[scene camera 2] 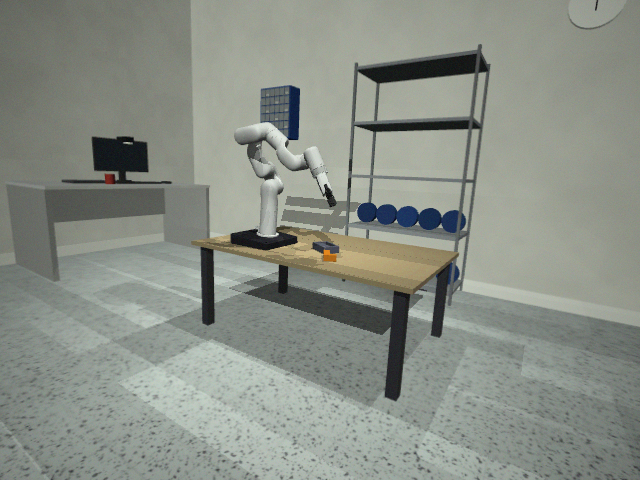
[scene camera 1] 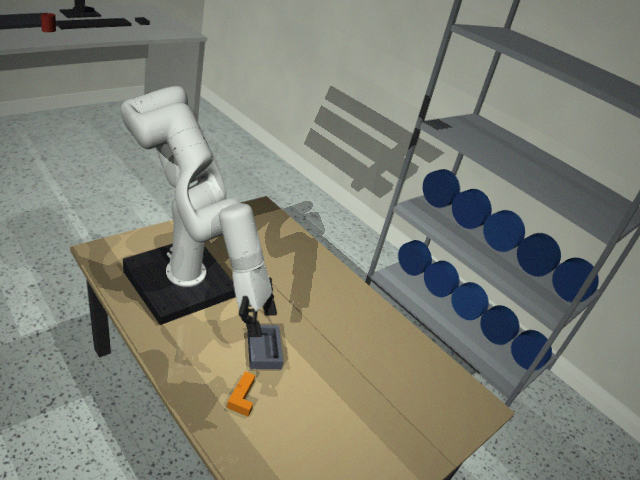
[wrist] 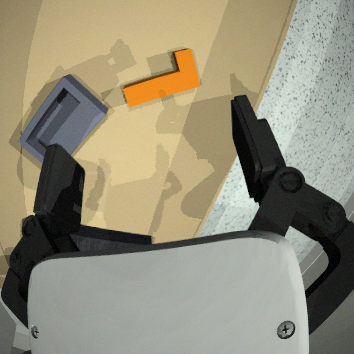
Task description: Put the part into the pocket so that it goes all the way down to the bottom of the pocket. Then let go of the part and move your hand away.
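Places are measured from the arm's base along level axes (x left, y back, z up), in centimetres.
Pixels of known places: gripper, fingertip midpoint: (scene camera 2: 333,205) (scene camera 1: 263,325) (wrist: 144,135); arm's base, origin of the base link: (scene camera 2: 267,234) (scene camera 1: 186,272).
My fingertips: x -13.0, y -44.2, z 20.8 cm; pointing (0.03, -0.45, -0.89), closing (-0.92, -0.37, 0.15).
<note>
Ahead of a thing's pixels: the offset from my fingertips to its top centre. Level surfaces: height alone.
The part, an orange L-shaped block @(dx -2.4, dy -0.3, dz -22.5 cm) (scene camera 1: 241,388) (scene camera 2: 329,256) (wrist: 160,89), lies flat on the table. The pocket is a recess in a blue-grey rectangular block @(dx +12.9, dy +8.1, dz -21.9 cm) (scene camera 1: 266,364) (scene camera 2: 330,250) (wrist: 86,92), which stands on the table between the part and the arm's base, a short gap from the part. My gripper (scene camera 1: 263,321) (scene camera 2: 331,201) (wrist: 144,135) is open and empty, tilted, and well above the table. In the wrist view the part shows ahead of the fingers, and the left finger hides one corner of the pocket block.
The arm stands on a black base plate (scene camera 1: 149,289) (scene camera 2: 248,238) on the wooden table @(dz -25.5 cm) (scene camera 1: 361,382) (scene camera 2: 403,258). A grey shelf rack (scene camera 1: 516,155) (scene camera 2: 423,67) with blue round things stands beyond the table's far side. A desk (scene camera 1: 103,36) stands further back. The table edge shows at the right in the wrist view.
</note>
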